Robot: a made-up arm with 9 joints.
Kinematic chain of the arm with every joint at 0, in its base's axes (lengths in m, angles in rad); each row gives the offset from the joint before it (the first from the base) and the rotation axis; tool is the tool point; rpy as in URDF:
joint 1: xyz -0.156 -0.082 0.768 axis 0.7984 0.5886 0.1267
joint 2: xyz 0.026 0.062 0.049 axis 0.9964 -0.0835 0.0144
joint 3: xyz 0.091 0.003 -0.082 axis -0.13 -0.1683 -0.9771
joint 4: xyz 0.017 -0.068 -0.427 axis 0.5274 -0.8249 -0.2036
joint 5: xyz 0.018 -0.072 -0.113 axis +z
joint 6: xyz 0 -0.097 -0.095 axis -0.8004 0.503 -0.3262
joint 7: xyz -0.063 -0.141 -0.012 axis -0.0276 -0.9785 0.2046
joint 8: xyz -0.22 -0.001 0 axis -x
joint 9: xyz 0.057 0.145 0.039 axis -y
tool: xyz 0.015 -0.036 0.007 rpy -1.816 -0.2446 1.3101
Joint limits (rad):
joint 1: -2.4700..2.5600
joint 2: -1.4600..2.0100
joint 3: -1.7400..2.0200
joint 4: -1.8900..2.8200
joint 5: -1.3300..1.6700
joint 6: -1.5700..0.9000
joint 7: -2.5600..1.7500
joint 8: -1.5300..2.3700
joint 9: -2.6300..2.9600
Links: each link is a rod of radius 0.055 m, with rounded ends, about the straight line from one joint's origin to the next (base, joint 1, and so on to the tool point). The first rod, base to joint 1, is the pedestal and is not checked.
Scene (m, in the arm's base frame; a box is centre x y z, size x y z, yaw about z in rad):
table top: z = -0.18
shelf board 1: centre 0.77 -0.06 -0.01 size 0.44 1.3 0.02 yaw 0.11
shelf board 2: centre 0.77 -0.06 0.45 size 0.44 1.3 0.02 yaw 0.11
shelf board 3: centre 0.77 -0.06 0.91 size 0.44 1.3 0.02 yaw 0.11
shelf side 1: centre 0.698 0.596 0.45 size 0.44 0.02 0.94 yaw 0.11
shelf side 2: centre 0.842 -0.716 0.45 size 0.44 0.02 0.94 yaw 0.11
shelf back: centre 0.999 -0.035 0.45 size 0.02 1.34 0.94 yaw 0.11
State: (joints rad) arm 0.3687 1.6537 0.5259 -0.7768 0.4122 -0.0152 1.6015 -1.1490 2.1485
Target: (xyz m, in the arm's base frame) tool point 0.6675 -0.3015 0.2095
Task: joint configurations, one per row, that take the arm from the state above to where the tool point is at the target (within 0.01 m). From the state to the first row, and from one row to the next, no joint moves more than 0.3 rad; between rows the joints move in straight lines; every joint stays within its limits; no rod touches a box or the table.
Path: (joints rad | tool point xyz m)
1: 0.1082 1.5511 0.4421 -0.7648 0.4386 0.0652 1.5793 -1.1881 2.1429 | -0.2872 0.6309 0.2968
2: -0.1524 1.4485 0.3582 -0.7528 0.4650 0.1456 1.5571 -1.2272 2.1373 | -0.1269 0.4230 0.0887
3: -0.4129 1.3460 0.2744 -0.7407 0.4914 0.2260 1.5349 -1.2663 2.1317 | 0.0529 0.1631 0.0039
4: -0.6734 1.2434 0.1906 -0.7287 0.5178 0.3063 1.5127 -1.3053 2.1262 | 0.2200 -0.1044 0.0494
5: -0.9339 1.1408 0.1068 -0.7167 0.5442 0.3867 1.4905 -1.3444 2.1206 | 0.3471 -0.3369 0.2095
6: -1.0145 1.1025 0.0389 -0.5914 0.7004 0.1950 1.6203 -1.3775 2.1246 | 0.5162 -0.3418 0.1942
7: -1.0951 1.0642 -0.0290 -0.4661 0.8565 0.0033 1.7500 -1.4106 2.1285 | 0.6675 -0.3015 0.2096

